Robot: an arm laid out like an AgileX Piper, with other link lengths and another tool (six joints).
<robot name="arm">
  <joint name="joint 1" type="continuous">
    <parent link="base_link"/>
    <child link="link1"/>
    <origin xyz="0 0 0.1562" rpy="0 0 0"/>
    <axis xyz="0 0 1"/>
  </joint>
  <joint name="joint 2" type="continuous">
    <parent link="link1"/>
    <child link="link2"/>
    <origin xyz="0 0 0" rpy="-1.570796 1.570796 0"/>
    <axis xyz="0 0 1"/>
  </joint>
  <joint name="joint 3" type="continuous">
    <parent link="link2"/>
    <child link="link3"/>
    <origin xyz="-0.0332 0.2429 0" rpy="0 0 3.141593"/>
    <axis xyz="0 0 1"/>
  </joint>
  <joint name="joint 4" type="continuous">
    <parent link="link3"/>
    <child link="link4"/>
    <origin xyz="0.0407 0.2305 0" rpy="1.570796 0 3.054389"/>
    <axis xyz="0 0 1"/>
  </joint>
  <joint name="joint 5" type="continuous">
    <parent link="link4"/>
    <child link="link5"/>
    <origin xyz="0 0 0" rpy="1.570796 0 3.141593"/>
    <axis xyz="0 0 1"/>
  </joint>
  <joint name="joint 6" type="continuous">
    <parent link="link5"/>
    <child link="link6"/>
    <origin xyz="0 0.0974 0" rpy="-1.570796 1.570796 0"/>
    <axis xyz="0 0 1"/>
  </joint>
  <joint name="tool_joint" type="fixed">
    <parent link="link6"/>
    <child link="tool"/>
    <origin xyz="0.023 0.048 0.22" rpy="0 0.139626 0.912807"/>
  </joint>
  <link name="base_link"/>
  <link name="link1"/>
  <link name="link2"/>
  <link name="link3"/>
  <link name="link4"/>
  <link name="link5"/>
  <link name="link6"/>
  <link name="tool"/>
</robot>
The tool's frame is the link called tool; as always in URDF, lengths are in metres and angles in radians. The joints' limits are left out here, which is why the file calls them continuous.
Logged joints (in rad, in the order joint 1, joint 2, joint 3, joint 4, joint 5, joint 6), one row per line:
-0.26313, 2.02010, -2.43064, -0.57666, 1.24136, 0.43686
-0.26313, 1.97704, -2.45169, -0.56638, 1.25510, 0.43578
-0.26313, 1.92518, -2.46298, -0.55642, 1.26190, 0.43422
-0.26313, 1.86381, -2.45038, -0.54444, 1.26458, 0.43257
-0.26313, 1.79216, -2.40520, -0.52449, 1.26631, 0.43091
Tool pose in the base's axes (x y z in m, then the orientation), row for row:
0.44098, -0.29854, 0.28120, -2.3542, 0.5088, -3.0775
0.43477, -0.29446, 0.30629, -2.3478, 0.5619, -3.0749
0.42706, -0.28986, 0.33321, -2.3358, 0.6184, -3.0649
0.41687, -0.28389, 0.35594, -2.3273, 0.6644, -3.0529
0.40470, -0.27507, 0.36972, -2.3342, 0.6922, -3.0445
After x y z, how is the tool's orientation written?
As angles about the fixed x, y, z axes (roll, pitch, yaw), in radians.
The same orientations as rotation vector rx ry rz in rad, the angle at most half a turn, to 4 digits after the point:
0.1853, 2.4480, -0.9930
0.2093, 2.3988, -0.9784
0.2280, 2.3435, -0.9651
0.2384, 2.2991, -0.9500
0.2384, 2.2774, -0.9260

